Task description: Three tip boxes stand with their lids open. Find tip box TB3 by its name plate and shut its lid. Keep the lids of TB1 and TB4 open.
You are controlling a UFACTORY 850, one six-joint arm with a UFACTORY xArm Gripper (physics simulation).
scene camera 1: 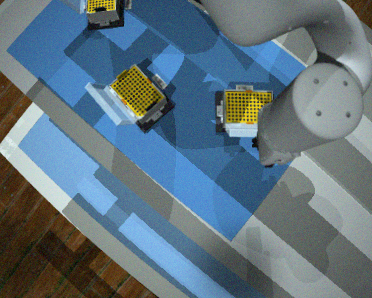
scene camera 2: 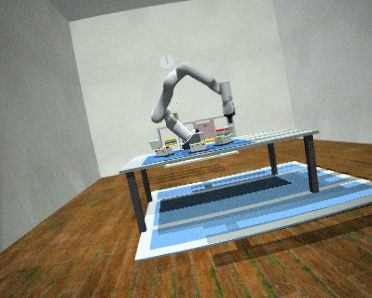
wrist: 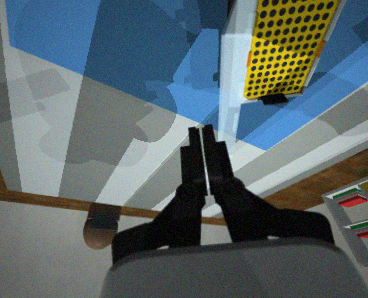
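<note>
Tip box TB3 (scene camera 1: 248, 106) (wrist: 290, 47), with a yellow hole-patterned top, stands at the right of the three in scene camera 1. Its pale see-through lid (scene camera 1: 241, 133) (wrist: 231, 80) stands open along one long side. My gripper (wrist: 201, 138) (scene camera 2: 230, 120) is shut and empty. In the wrist view its fingertips are beside the lid, near its lower end; whether they touch it I cannot tell. The arm hides most of the fingers in scene camera 1. TB1 (scene camera 1: 137, 91) has its lid (scene camera 1: 110, 104) open. TB4 (scene camera 1: 101, 7) stands at the top left, its lid (scene camera 1: 73, 4) open. Name plates are unreadable.
The arm (scene camera 1: 327, 102) reaches over TB3's right side. The boxes stand on a blue mat (scene camera 1: 225, 220) on the table (scene camera 2: 300, 133). A shelf (wrist: 345, 215) with red and green items shows at the right edge of the wrist view.
</note>
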